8 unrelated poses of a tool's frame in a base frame.
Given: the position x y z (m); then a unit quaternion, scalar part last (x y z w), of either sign.
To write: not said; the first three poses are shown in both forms.
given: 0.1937 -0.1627 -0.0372 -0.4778 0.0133 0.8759 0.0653
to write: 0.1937 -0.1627 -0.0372 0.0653 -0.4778 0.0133 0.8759
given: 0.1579 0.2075 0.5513 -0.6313 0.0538 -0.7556 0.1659
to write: 0.1579 0.2075 0.5513 0.1659 -0.6313 0.0538 -0.7556
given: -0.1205 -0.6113 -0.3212 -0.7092 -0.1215 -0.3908 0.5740
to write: -0.1205 -0.6113 -0.3212 0.5740 -0.7092 -0.1215 -0.3908
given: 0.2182 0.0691 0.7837 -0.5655 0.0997 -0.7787 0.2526
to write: 0.2182 0.0691 0.7837 0.2526 -0.5655 0.0997 -0.7787
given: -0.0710 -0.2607 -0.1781 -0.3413 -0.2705 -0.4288 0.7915
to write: -0.0710 -0.2607 -0.1781 0.7915 -0.3413 -0.2705 -0.4288
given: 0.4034 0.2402 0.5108 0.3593 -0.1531 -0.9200 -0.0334
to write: 0.4034 0.2402 0.5108 0.0334 -0.3593 0.1531 0.9200
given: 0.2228 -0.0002 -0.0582 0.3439 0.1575 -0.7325 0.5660
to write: 0.2228 -0.0002 -0.0582 0.5660 0.3439 0.1575 -0.7325
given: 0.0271 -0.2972 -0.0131 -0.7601 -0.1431 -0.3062 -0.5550
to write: 0.0271 -0.2972 -0.0131 0.5550 0.7601 0.1431 0.3062
